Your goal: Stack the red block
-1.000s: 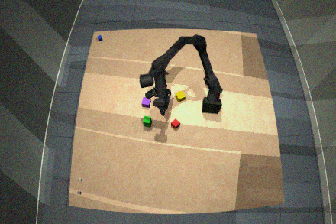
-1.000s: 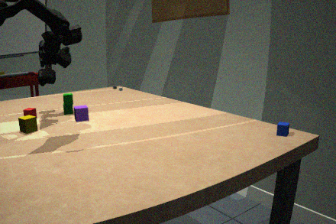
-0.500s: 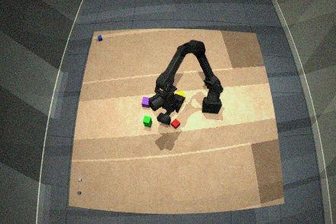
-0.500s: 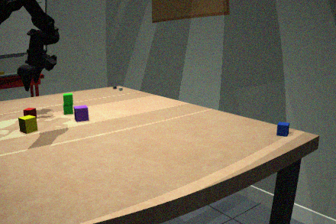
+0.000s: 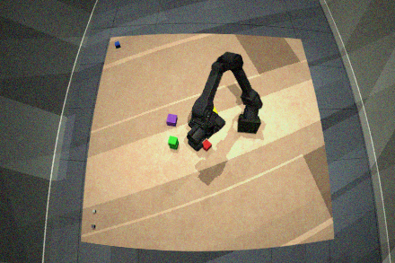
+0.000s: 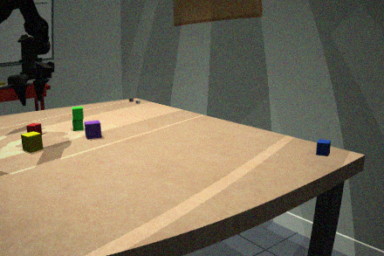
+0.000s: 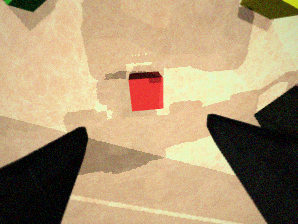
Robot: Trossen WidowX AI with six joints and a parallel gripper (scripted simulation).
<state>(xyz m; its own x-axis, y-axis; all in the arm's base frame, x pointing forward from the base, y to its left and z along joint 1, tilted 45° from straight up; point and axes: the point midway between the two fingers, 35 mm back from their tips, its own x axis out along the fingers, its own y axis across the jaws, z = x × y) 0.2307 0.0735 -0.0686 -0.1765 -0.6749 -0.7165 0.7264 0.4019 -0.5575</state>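
My gripper tip is 9 cm above the red block. Round my gripper tip: blue block 71 cm to the right, 52 cm ahead, 9 cm below; yellow block 18 cm to the right, 8 cm below, 4 cm behind; purple block 16 cm ahead, 15 cm to the right, 8 cm below.
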